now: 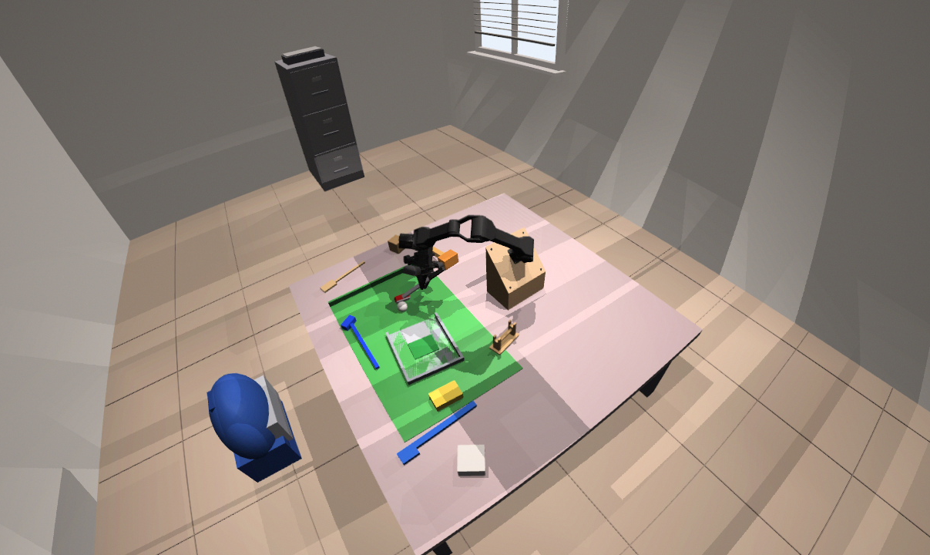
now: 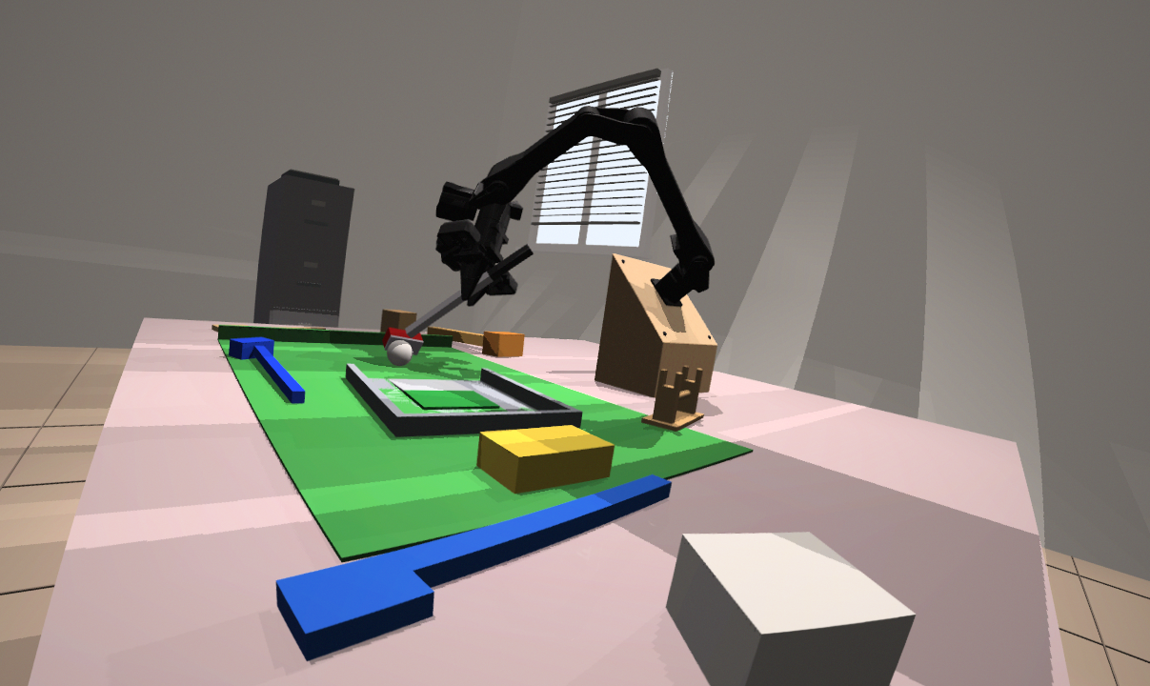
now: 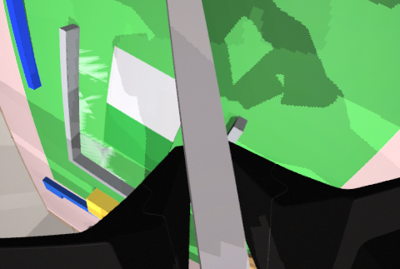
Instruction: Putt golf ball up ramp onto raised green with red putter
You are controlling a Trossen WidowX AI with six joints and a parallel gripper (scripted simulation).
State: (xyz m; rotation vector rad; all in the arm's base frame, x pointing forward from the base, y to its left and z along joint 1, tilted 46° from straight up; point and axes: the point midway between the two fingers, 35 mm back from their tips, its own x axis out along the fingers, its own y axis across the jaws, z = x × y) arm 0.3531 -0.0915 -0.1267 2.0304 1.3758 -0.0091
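My gripper tip is now 90 mm short of the white golf ball, 90 mm above it and 60 mm to the left of it. Also, from my gripper tip: red putter 30 mm to the right; then blue putter 300 mm ahead, 100 mm below, 20 mm to the right; then wooden stand 330 mm to the left, 130 mm behind, 80 mm below.
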